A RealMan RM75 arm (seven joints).
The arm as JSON. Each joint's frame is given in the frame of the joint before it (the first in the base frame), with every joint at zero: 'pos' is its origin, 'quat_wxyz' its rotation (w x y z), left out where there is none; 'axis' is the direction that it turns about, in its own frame. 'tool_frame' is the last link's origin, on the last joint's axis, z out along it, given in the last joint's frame.
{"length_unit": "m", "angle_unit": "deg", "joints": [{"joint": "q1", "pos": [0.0, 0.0, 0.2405], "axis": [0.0, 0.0, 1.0]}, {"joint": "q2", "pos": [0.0, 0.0, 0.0], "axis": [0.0, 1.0, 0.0]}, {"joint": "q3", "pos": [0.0, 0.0, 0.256], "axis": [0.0, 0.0, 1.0]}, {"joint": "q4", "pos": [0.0, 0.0, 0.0], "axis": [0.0, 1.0, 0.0]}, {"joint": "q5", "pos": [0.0, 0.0, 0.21], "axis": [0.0, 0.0, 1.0]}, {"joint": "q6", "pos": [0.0, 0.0, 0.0], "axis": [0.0, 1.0, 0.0]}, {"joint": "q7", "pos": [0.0, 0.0, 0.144], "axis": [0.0, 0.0, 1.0]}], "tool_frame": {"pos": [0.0, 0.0, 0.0]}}
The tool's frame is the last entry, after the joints.
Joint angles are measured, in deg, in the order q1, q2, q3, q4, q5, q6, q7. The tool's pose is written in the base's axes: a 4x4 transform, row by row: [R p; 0 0 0 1], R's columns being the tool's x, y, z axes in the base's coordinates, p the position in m. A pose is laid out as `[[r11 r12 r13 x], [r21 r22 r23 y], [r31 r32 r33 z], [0 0 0 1]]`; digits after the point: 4 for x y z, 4 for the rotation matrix.
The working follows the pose.
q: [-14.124, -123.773, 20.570, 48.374, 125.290, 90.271, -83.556]
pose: [[0.5980 0.7858 0.1578 -0.3619], [0.5682 -0.5545 0.6080 0.2412], [0.5652 -0.2740 -0.7781 0.0308], [0 0 0 1]]
Where each joint sits with the arm in this pose, in the base's axes (m; each line is computed from the numbers above, not from the rounded line before):
q1: 0.0000 0.0000 0.2405
q2: 0.0000 0.0000 0.2405
q3: -0.2064 0.0519 0.0982
q4: -0.2064 0.0519 0.0982
q5: -0.3846 0.1536 0.1428
q6: -0.3846 0.1536 0.1428
q7: -0.3619 0.2412 0.0308
the tool: -0.3619 0.2412 0.0308

